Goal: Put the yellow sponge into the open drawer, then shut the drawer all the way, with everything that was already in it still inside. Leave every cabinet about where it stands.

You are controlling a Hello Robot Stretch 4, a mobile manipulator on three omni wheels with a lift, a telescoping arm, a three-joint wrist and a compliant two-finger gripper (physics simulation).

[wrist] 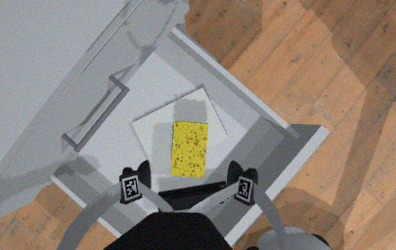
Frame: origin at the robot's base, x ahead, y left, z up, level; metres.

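Seen in the pictures: hand at its tool point: (189, 178).
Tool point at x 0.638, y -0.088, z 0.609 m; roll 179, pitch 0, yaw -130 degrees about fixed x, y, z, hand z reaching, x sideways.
Offsets run from my tool point to a thing's top centre. "spot": to the spot under its first point. Level surfaces: height alone.
The yellow sponge @(0.009 m ahead, 0.004 m left, 0.192 m down) (189, 149) lies inside the open drawer (235, 80), partly over a pale flat square @(spot: 0.081 m ahead, 0.018 m right, 0.237 m down) (175, 112) on the drawer's bottom. A black flat object @(0.072 m back, 0.065 m left, 0.205 m down) (192, 196) also lies in the drawer, below the sponge in the view and partly hidden by the gripper. My gripper (188, 175) is open above the drawer, its two fingertips apart with nothing held between them. The sponge shows between and ahead of the fingertips.
A grey cabinet (45, 55) fills the upper left, with a bar handle @(spot: 0.120 m ahead, 0.051 m left, 0.070 m down) (102, 119) on its face. The drawer's front panel @(spot: 0.118 m back, 0.116 m right, 0.140 m down) (295, 165) is at the lower right. Wooden floor @(0.636 m down) (300, 65) shows around the drawer. A grey rounded thing (285, 239) shows at the bottom edge.
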